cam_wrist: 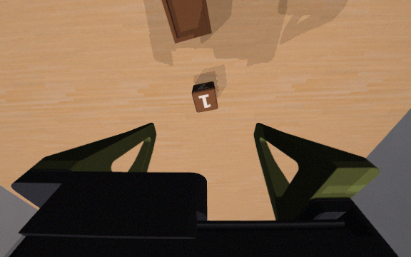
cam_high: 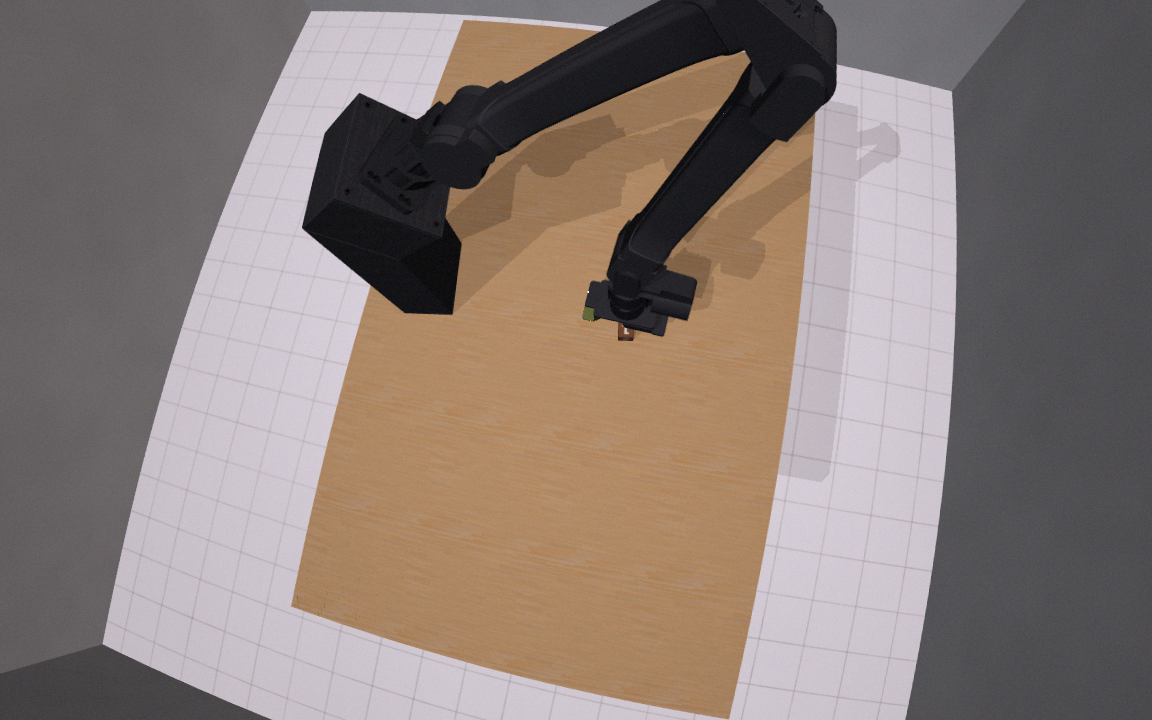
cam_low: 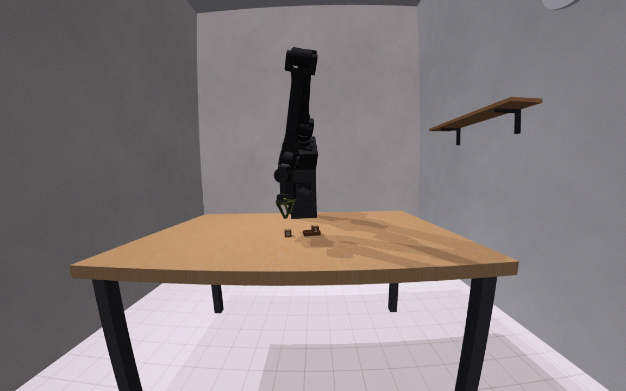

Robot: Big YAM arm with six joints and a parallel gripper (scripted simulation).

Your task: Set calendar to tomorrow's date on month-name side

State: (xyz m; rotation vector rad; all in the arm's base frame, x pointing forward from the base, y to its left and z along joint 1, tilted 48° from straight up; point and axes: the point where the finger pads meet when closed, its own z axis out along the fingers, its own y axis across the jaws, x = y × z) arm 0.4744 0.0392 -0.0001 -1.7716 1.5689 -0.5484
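The cube is 80 mm below my hand. Round my hand: brown calendar tray (90 mm to the left, 90 mm below, 50 mm behind).
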